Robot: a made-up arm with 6 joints. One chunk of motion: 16 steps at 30 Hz.
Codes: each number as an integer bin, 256 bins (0 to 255) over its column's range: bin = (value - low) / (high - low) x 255, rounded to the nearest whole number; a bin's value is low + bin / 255 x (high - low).
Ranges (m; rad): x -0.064..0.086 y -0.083..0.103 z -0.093..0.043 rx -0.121..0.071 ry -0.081..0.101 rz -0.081..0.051
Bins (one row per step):
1: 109 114 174 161 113 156
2: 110 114 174 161 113 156
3: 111 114 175 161 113 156
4: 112 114 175 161 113 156
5: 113 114 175 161 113 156
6: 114 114 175 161 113 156
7: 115 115 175 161 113 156
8: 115 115 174 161 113 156
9: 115 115 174 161 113 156
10: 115 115 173 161 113 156
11: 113 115 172 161 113 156
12: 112 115 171 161 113 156
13: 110 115 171 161 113 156
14: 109 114 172 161 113 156
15: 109 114 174 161 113 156
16: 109 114 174 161 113 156
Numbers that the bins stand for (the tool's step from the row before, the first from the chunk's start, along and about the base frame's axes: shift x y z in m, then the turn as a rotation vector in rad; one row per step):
1: 0.00012 0.00015 -0.00020 0.00022 -0.00035 -0.00025
2: 0.00071 0.00015 -0.00020 0.00022 -0.00035 -0.00025
3: 0.00129 0.00015 0.00033 0.00022 -0.00035 -0.00025
4: 0.00188 0.00015 0.00033 0.00022 -0.00035 -0.00025
5: 0.00247 0.00015 0.00033 0.00022 -0.00035 -0.00025
6: 0.00306 0.00015 0.00033 0.00022 -0.00035 -0.00025
7: 0.00365 0.00088 0.00033 0.00022 -0.00035 -0.00025
8: 0.00365 0.00088 -0.00020 0.00022 -0.00035 -0.00025
9: 0.00365 0.00088 -0.00020 0.00022 -0.00035 -0.00025
10: 0.00365 0.00088 -0.00073 0.00022 -0.00035 -0.00025
11: 0.00247 0.00088 -0.00127 0.00022 -0.00035 -0.00025
12: 0.00188 0.00088 -0.00180 0.00022 -0.00035 -0.00025
13: 0.00071 0.00088 -0.00180 0.00022 -0.00035 -0.00025
14: 0.00012 0.00015 -0.00127 0.00022 -0.00035 -0.00025
15: 0.00012 0.00015 -0.00020 0.00022 -0.00035 -0.00025
16: 0.00012 0.00015 -0.00020 0.00022 -0.00035 -0.00025

